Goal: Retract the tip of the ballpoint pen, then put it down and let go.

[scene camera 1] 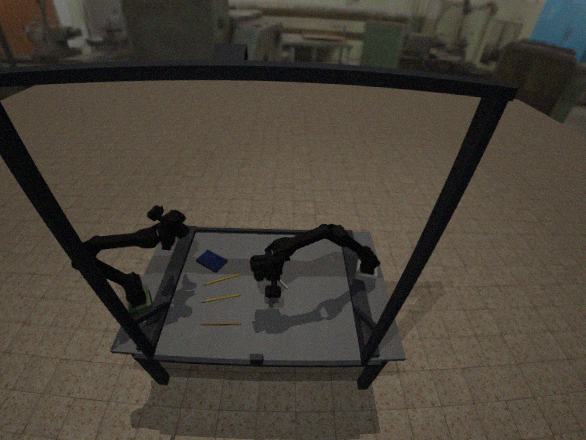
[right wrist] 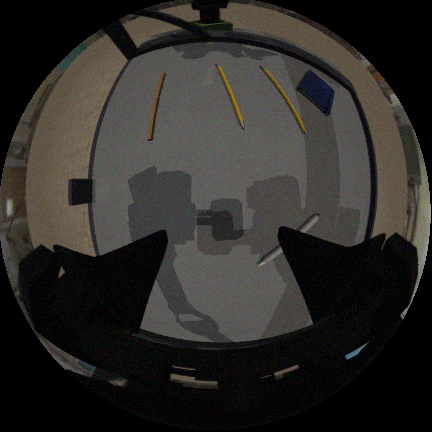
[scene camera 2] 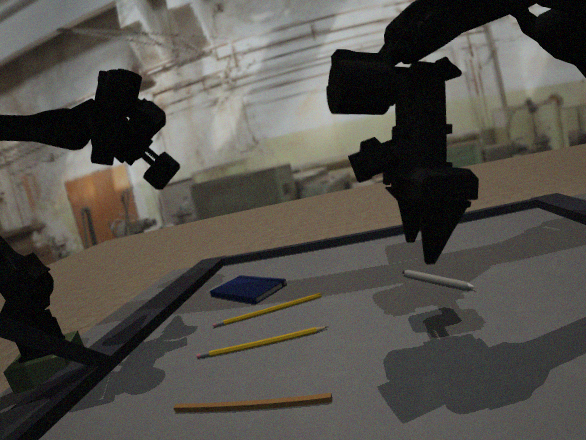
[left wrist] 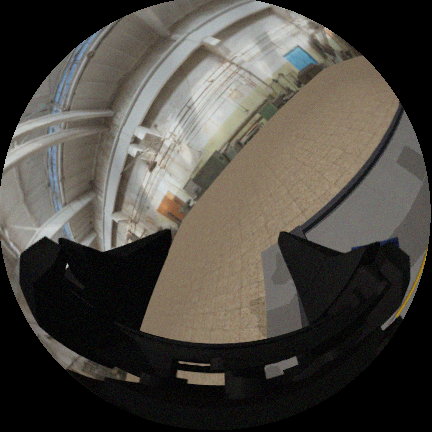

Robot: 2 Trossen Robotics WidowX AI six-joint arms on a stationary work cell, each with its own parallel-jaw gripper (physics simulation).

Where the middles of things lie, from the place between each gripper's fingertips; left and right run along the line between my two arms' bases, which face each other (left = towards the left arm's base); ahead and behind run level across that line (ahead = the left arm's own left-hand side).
My right gripper is now 220 mm to the right of the orange pencil [scene camera 2: 326, 397], 100 mm above it and 80 mm past it. Also, from my right hand: green arm mount [scene camera 2: 28, 375] 590 mm to the left, 80 mm below, 60 mm ahead.
The green arm mount lies 26 cm behind my left hand, 18 cm to the left of it and 30 cm below it. From my left hand the other things lie so: orange pencil (40 cm behind, 18 cm to the right, 32 cm below).
